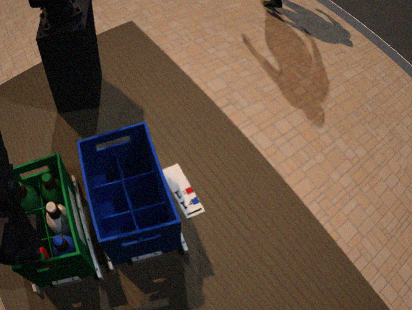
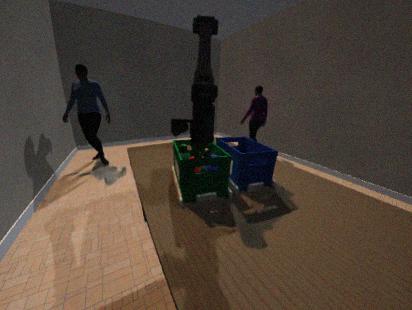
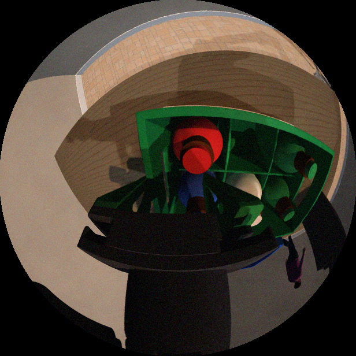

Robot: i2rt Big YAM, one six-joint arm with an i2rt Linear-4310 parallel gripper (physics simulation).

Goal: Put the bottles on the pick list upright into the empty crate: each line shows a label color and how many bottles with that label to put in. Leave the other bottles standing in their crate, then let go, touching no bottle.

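Places are measured from the arm's base along level axes (x left, y ahead, z down), in millimetres.
Pixels of known places: gripper, fingertip midpoint: [image 1: 39, 257] [image 2: 200, 162]; arm's base at its link origin: [image 1: 60, 16].
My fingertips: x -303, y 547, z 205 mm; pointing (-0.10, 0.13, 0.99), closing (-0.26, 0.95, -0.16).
For each thing: its middle in the pictures, then the offset to it from my fingertips. Level surfaces: height alone.
- green crate at the middle of its body: [image 1: 46, 223] [image 2: 197, 165] dz +62, dx +43, dy -105 mm
- red bottle at the middle of its body: [image 1: 38, 259] dz +64, dx -21, dy -25 mm
- blue bottle at the middle of its body: [image 1: 67, 251] [image 2: 213, 173] dz +64, dx +67, dy -11 mm
- white bottle at the middle of its body: [image 1: 59, 219] dz +64, dx +85, dy -97 mm
- blue crate at the middle of its body: [image 1: 126, 196] [image 2: 241, 159] dz +62, dx +278, dy -67 mm
- pick list at the middle of its body: [image 1: 182, 190] dz +149, dx +428, dy -52 mm
- brown surface at its surface level: dz +150 mm
The green crate [image 1: 70, 270] [image 2: 200, 187] [image 3: 210, 111] holds a red bottle [image 1: 44, 253] [image 3: 197, 139], a blue bottle [image 1: 62, 244] [image 3: 198, 181], a white bottle [image 1: 56, 220] [image 3: 247, 187] and two green bottles, one [image 1: 49, 186] [image 3: 290, 157] and another [image 1: 27, 199] [image 3: 275, 192]. All stand upright. The blue crate [image 1: 117, 250] [image 2: 252, 172] is empty. The pick list [image 1: 175, 175] shows a red and a blue square; its counts are too blurred to read. My gripper [image 3: 177, 177] is partly open over the red and blue bottles, holding nothing. Whether its tips touch a bottle is unclear.
The crates stand side by side on the brown surface [image 1: 240, 200] [image 2: 300, 240]. The pick list lies beyond the blue crate. The arm's black pedestal [image 1: 72, 70] stands behind them. One person [image 2: 89, 100] is at the left, another [image 2: 257, 110] behind the blue crate.
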